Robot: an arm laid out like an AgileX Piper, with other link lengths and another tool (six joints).
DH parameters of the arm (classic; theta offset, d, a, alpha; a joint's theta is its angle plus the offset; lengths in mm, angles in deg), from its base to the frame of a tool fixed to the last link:
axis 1: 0 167.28 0 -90
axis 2: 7.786 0 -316.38 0
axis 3: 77.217 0 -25.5 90
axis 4: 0 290.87 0 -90
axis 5: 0 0 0 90
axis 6: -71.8 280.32 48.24 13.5
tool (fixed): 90 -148.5 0 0
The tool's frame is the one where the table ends.
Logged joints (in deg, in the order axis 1, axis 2, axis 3, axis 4, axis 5, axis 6), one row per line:
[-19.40, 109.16, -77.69, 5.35, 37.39, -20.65]
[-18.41, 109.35, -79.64, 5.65, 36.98, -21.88]
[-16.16, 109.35, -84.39, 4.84, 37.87, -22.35]
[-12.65, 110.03, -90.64, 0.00, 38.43, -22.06]
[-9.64, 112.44, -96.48, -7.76, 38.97, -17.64]
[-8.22, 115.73, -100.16, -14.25, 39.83, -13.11]
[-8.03, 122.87, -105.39, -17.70, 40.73, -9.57]
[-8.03, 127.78, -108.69, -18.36, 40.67, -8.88]
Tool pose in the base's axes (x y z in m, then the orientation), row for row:
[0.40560, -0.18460, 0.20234, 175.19, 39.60, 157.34]
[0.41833, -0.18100, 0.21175, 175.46, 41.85, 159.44]
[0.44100, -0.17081, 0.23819, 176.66, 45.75, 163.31]
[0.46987, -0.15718, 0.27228, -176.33, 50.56, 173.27]
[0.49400, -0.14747, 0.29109, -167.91, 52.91, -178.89]
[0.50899, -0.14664, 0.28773, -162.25, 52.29, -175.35]
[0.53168, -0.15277, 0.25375, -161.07, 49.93, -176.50]
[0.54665, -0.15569, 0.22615, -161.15, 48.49, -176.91]
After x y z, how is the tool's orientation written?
As angles about the fixed x, y, z axes (roll, pitch, yaw), in degrees.
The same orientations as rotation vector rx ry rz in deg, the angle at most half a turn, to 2 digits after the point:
[25.47, 137.90, -4.14]
[22.57, 136.16, -4.03]
[17.85, 133.04, -4.35]
[9.56, 129.19, -7.73]
[5.44, 126.53, -12.78]
[4.54, 126.47, -17.17]
[6.04, 128.63, -19.57]
[6.20, 130.05, -19.97]

